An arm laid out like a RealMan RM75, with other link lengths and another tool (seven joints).
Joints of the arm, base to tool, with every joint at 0 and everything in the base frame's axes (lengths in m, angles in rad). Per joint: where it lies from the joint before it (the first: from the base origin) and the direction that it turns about. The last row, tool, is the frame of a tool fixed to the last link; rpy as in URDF.
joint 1: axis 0 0 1 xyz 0.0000 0.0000 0.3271
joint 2: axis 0 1 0 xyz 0.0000 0.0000 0.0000
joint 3: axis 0 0 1 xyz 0.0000 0.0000 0.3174
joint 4: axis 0 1 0 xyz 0.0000 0.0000 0.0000
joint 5: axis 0 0 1 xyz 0.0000 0.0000 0.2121
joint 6: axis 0 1 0 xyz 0.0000 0.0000 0.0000
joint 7: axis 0 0 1 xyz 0.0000 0.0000 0.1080
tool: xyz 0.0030 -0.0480 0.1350 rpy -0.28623 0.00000 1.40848
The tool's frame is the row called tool.
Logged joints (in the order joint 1, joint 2, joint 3, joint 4, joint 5, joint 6, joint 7), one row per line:
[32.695, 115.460, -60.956, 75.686, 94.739, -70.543, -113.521]
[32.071, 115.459, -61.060, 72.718, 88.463, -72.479, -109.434]
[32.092, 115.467, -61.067, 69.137, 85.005, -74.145, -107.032]
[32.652, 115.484, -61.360, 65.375, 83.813, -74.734, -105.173]
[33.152, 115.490, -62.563, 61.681, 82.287, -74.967, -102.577]
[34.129, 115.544, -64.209, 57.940, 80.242, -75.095, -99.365]
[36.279, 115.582, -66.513, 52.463, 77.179, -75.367, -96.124]
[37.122, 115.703, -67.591, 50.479, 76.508, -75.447, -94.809]
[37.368, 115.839, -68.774, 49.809, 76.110, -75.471, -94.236]
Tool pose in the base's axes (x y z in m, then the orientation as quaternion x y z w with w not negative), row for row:
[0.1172, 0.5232, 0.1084, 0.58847, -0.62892, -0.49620, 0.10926]
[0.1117, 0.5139, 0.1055, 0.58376, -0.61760, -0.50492, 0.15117]
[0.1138, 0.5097, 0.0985, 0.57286, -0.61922, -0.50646, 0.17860]
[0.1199, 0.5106, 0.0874, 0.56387, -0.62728, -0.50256, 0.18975]
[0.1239, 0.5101, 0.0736, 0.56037, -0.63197, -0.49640, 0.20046]
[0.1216, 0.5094, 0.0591, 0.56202, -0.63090, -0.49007, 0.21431]
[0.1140, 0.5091, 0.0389, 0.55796, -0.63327, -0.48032, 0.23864]
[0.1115, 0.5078, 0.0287, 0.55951, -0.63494, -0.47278, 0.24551]
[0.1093, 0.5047, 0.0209, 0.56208, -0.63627, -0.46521, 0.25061]
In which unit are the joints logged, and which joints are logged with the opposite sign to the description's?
The joints are logged in degrees. Opposite sign: joint 4, joint 5, joint 7.
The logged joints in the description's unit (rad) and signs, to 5 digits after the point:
[0.57064, 2.01516, -1.06388, -1.32097, -1.65351, -1.23121, 1.98132]
[0.55974, 2.01514, -1.06570, -1.26917, -1.54397, -1.26500, 1.90998]
[0.56011, 2.01528, -1.06582, -1.20667, -1.48362, -1.29407, 1.86806]
[0.56988, 2.01558, -1.07093, -1.14101, -1.46281, -1.30435, 1.83562]
[0.57861, 2.01568, -1.09193, -1.07654, -1.43618, -1.30842, 1.79031]
[0.59566, 2.01662, -1.12066, -1.01124, -1.40049, -1.31066, 1.73425]
[0.63319, 2.01729, -1.16087, -0.91565, -1.34703, -1.31540, 1.67768]
[0.64790, 2.01940, -1.17969, -0.88102, -1.33532, -1.31680, 1.65473]
[0.65219, 2.02177, -1.20033, -0.86933, -1.32837, -1.31722, 1.64473]

